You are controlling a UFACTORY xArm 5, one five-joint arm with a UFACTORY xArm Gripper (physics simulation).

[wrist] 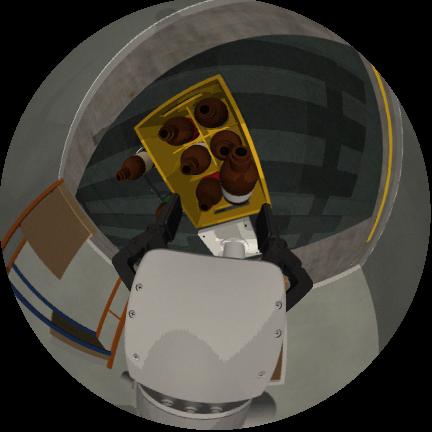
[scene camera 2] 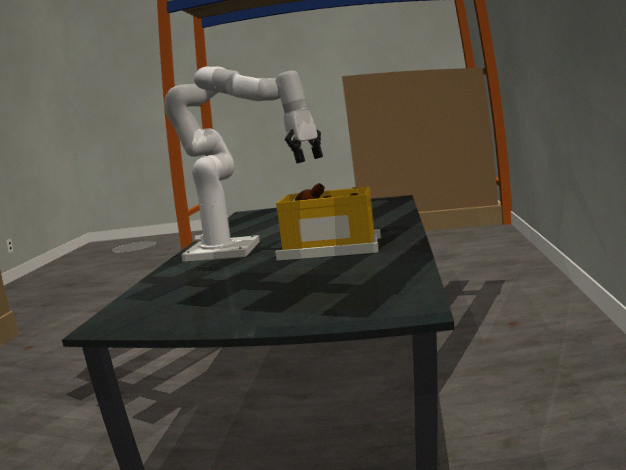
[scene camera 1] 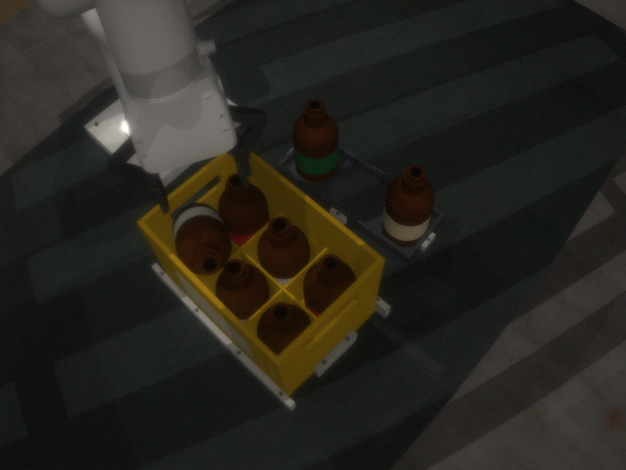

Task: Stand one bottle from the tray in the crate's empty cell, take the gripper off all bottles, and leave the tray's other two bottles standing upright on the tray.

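Places are measured from the arm's base along level axes (x ahead, y left, z up), in millimetres.
Pixels of known places: gripper, fingertip midpoint: [wrist: 219,207] [scene camera 2: 310,160] [scene camera 1: 204,192]; arm's base at its link origin: [wrist: 233,245] [scene camera 2: 217,245].
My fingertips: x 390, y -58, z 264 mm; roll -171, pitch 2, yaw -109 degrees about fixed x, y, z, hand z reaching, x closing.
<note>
For each thing: its top centre in the pictures, then the offset to it from my fingertips. "spot": a spot on its surface instead. Level surfaces: height alone.
- yellow crate at its top centre: [scene camera 1: 254,239] [wrist: 203,163] [scene camera 2: 324,194] dz -115, dx +23, dy +35 mm
- brown bottle with a white label, top centre: [scene camera 1: 193,221] [wrist: 239,190] [scene camera 2: 304,184] dz -70, dx -21, dy -19 mm
- dark tray at a spot on its surface: [scene camera 1: 359,192] spot: dz -284, dx -34, dy +261 mm
- green-labelled bottle at its top centre: [scene camera 1: 314,104] dz -130, dx -124, dy +239 mm
- cream-labelled bottle at its top centre: [scene camera 1: 415,171] [wrist: 117,177] dz -130, dx +62, dy +277 mm
- dark table at its surface level: dz -290 mm
My gripper [scene camera 1: 204,196] [scene camera 2: 308,158] [wrist: 219,207] is wide open and empty, above the arm-base end of the yellow crate [scene camera 1: 303,371] [scene camera 2: 289,227] [wrist: 150,127]. A brown bottle with a white label [scene camera 1: 202,242] [scene camera 2: 307,194] [wrist: 238,172] leans in that end's corner cell, tilted, its neck towards the neighbouring bottle and above the rim. It is apart from the fingers. Several other brown bottles stand in the remaining cells. On the dark tray [scene camera 1: 359,192], a green-labelled bottle [scene camera 1: 316,144] and a cream-labelled bottle [scene camera 1: 408,209] [wrist: 132,167] stand upright at opposite ends. The crate hides the tray in scene camera 2.
White rails [scene camera 1: 222,336] [scene camera 2: 328,251] lie along the crate's sides on the dark table [scene camera 2: 242,313]. The arm's white base plate [scene camera 2: 222,248] [wrist: 215,235] stands beyond the crate's end. An orange-posted shelf rack [scene camera 2: 174,151] and a large brown box [scene camera 2: 419,146] stand behind the table.
</note>
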